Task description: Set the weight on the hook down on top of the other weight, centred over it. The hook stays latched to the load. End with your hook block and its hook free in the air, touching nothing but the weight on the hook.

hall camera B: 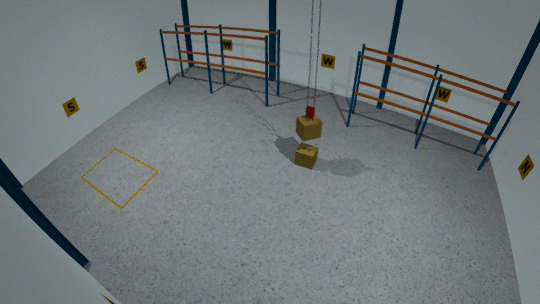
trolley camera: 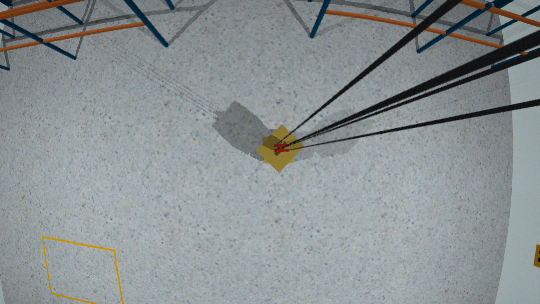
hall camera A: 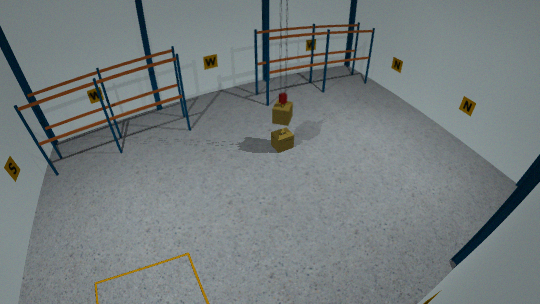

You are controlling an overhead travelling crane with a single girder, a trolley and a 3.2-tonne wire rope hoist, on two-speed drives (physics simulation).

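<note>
The weight on the hook, a yellow block (hall camera A: 282, 114) (hall camera B: 309, 128) (trolley camera: 279, 163), hangs level in the air above the other weight, with a gap between them. The other weight, a similar yellow block (hall camera A: 282, 141) (hall camera B: 306, 156), stands on the floor with a lug on top. In the trolley camera view the hanging weight covers most of it and is turned against it; corners show around the edges. My red hook block (hall camera A: 283, 98) (hall camera B: 310, 112) (trolley camera: 281, 148) is right on top of the hanging weight, shut on it; the hook itself is too small to make out.
Blue and orange racks stand along the W wall, one (hall camera A: 102, 110) (hall camera B: 211, 62) at the S end and one (hall camera A: 325, 60) (hall camera B: 427, 112) at the N end. A yellow outlined square (hall camera A: 142, 268) (hall camera B: 137, 160) (trolley camera: 79, 243) is on the floor, away from the weights.
</note>
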